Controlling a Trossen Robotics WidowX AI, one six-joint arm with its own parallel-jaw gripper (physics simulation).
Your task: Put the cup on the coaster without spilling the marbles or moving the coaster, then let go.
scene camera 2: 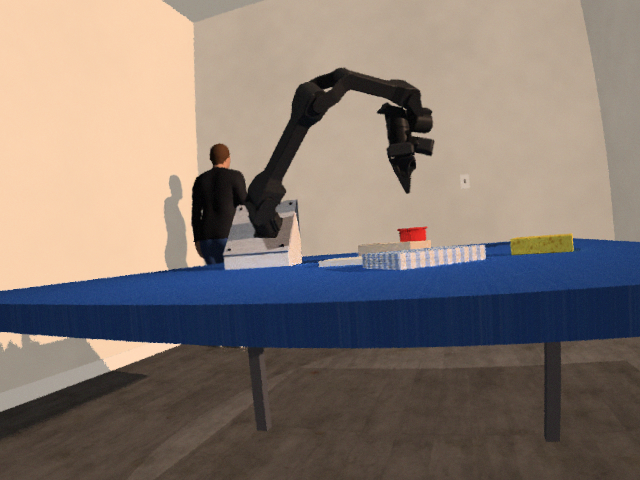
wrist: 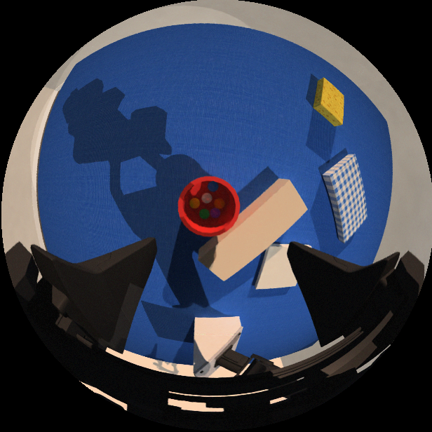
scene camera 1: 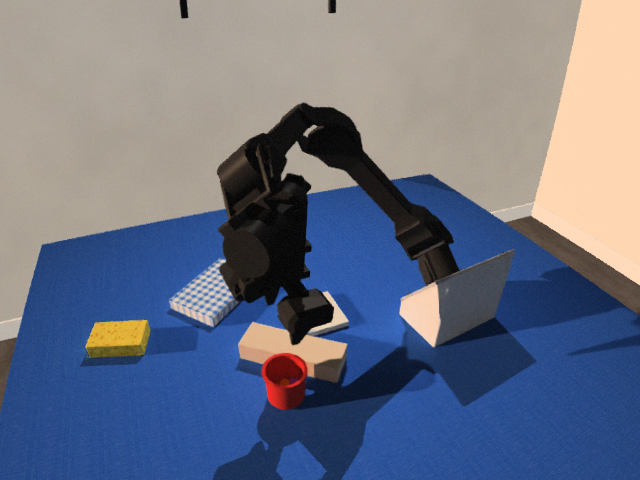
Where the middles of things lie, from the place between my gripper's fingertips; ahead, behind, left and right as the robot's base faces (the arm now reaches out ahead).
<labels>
My gripper is now 1 cm to the right of the red cup [scene camera 1: 285, 365] and 13 cm above it. Round my hand: tan block [scene camera 1: 325, 359] 4 cm behind, 7 cm to the right, 14 cm below; then pale square coaster [wrist: 275, 271] 12 cm behind, 16 cm to the right, 16 cm below.
</labels>
